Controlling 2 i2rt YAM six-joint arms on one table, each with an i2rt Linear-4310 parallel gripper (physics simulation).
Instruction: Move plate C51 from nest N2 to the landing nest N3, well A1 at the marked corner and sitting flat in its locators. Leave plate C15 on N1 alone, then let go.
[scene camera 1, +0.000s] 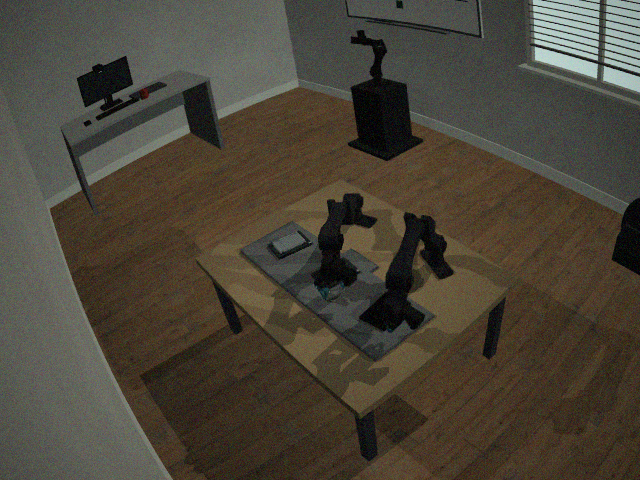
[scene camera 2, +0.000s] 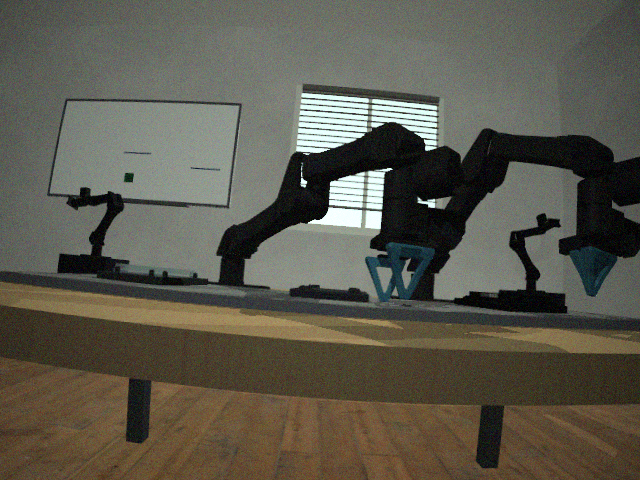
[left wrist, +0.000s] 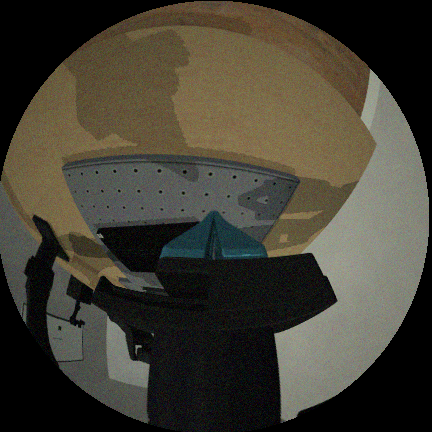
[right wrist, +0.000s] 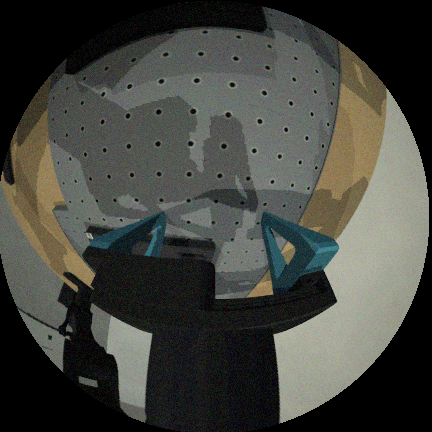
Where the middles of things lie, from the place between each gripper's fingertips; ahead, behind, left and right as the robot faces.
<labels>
The dark plate (left wrist: 141, 255) lies 8 cm behind my left hand, 11 cm to the right of it and 1 cm below it. From my left hand the other things lie so: nest locator (scene camera 2: 311, 291): 10 cm behind, 42 cm to the right, 2 cm below.
My right hand is 8 cm past the nest locator and 9 cm to the left of it. The rest, counted from my right hand: dark plate: 6 cm behind, 23 cm to the left, 1 cm above.
</labels>
